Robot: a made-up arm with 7 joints.
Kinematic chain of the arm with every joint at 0, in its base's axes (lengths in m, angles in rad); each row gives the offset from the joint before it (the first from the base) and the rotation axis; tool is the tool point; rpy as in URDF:
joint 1: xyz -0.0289 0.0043 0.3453 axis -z
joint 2: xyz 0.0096 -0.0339 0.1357 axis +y
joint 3: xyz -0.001 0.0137 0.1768 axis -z
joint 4: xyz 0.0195 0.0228 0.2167 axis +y
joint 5: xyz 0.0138 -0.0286 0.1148 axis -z
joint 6: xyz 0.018 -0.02 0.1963 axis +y
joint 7: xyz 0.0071 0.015 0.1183 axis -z
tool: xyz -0.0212 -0.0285 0.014 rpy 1.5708 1.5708 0
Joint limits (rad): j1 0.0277..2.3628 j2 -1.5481..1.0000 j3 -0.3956..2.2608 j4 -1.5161..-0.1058 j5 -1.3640..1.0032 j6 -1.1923..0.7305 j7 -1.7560..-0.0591
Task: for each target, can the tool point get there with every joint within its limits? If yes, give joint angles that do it. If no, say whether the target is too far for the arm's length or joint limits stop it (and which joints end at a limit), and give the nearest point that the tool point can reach.
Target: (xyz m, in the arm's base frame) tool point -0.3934 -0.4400 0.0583
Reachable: no: joint limits stop it (at a limit: joint 1, joint 2, joint 3, joint 4, joint 5) | nearest point -0.4712 -0.2454 0.1470 | short by 0.228 m
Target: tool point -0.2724 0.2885 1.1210
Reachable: yes | joints 0.8560 -0.1168 0.2218 -0.7824 0.0147 -0.5489 -0.8126
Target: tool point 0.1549 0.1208 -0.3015
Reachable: no: joint limits stop it (at a limit: joint 1, joint 2, joint 4, joint 5) | nearest point 0.2580 0.2661 0.0695 | short by 0.412 m
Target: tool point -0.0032 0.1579 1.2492
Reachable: yes | joints 1.8755 0.0892 0.1999 -0.5543 -0.0646 -0.5553 -0.9312
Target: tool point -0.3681 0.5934 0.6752
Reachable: yes | joints 0.5411 -1.1121 1.3866 -1.1842 -0.3247 0.0958 -0.9802
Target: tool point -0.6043 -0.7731 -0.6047
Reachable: no: too far | nearest point -0.4766 -0.2217 0.1223 | short by 0.921 m
